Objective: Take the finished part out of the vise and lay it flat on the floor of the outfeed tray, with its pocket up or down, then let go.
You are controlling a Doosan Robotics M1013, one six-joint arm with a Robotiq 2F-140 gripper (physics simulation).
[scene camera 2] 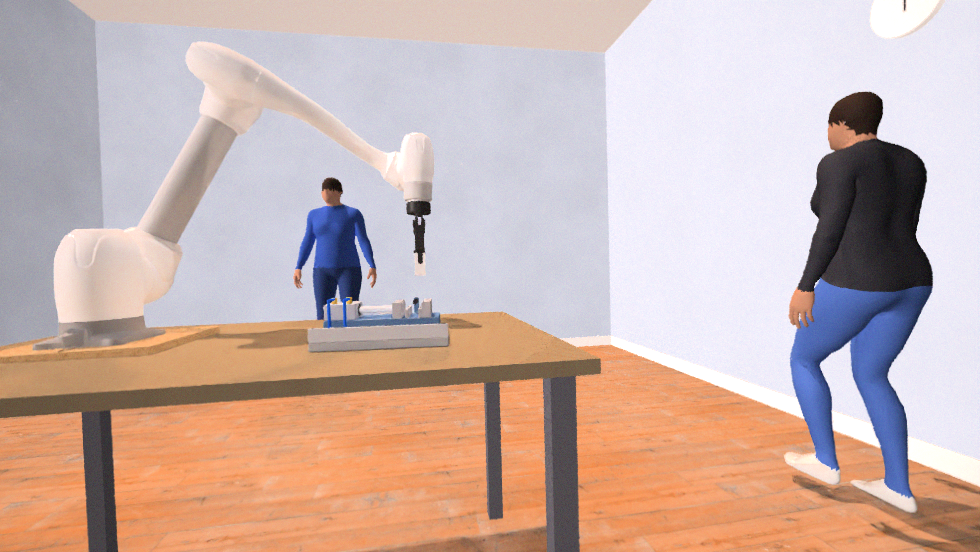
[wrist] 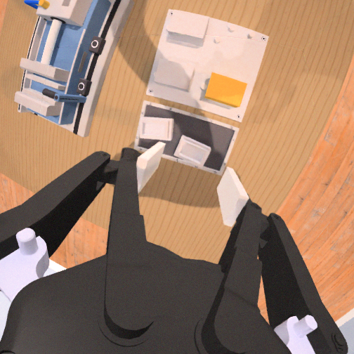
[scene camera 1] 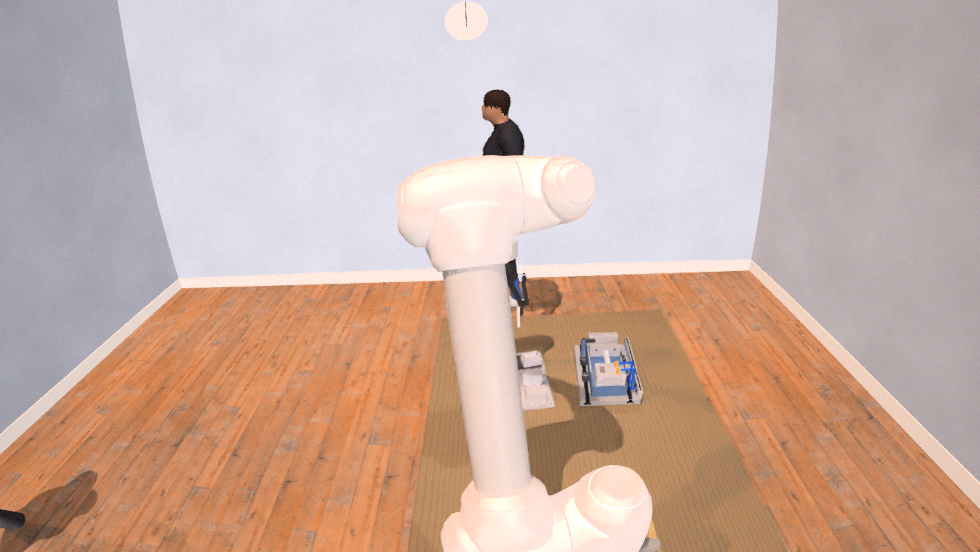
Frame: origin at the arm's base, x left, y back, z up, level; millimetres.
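Seen in the pictures: gripper, fingertip midpoint: [scene camera 2: 420,275]; arm's base, link origin: [scene camera 2: 104,341].
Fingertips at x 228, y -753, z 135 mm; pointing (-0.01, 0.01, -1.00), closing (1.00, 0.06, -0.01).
Note:
Pixels of each thing's top centre, then the offset from my fingertips to it. "pt": a spot on its surface instead.
- blue vise, top centre: [scene camera 2: 384,300] [scene camera 1: 608,350] dx -324, dy +75, dz -52 mm
- grey frame, surface spot: [scene camera 2: 377,337] pt dx -419, dy +81, dz -125 mm
My gripper [scene camera 2: 419,266] [wrist: 191,166] is open and empty, pointing down high above the table; in the wrist view its pale pads stand apart before the outfeed tray [wrist: 230,150]. The tray has a dark floor and a pale rim. A white part [wrist: 193,151] with its pocket up lies in it, close to the near wall and apart from the pads. Another white part [wrist: 156,129], pocket up, lies near the tray's left wall. The blue vise [wrist: 74,75] [scene camera 2: 384,320] stands to the left in the wrist view; a thin pale bar shows between its jaws.
A pale plate [wrist: 150,85] beyond the tray bears white blocks and an orange block [wrist: 226,90]. A grey frame [scene camera 2: 377,337] surrounds the vise, with blue tubes at one end. One person [scene camera 2: 336,236] stands behind the table, another [scene camera 2: 870,219] to the right.

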